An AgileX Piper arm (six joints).
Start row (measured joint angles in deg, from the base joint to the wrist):
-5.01, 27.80, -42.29, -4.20, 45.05, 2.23
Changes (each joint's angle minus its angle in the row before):
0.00, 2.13, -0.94, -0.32, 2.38, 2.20
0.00, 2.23, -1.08, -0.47, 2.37, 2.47
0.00, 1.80, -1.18, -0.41, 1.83, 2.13
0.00, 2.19, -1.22, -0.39, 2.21, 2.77
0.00, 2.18, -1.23, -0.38, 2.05, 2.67
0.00, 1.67, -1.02, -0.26, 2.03, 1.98
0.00, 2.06, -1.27, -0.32, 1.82, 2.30
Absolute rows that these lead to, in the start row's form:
-5.01, 29.93, -43.23, -4.52, 47.43, 4.43
-5.01, 32.16, -44.31, -4.99, 49.80, 6.90
-5.01, 33.96, -45.49, -5.40, 51.63, 9.03
-5.01, 36.15, -46.71, -5.79, 53.84, 11.80
-5.01, 38.33, -47.94, -6.17, 55.89, 14.47
-5.01, 40.00, -48.96, -6.43, 57.92, 16.45
-5.01, 42.06, -50.23, -6.75, 59.74, 18.75

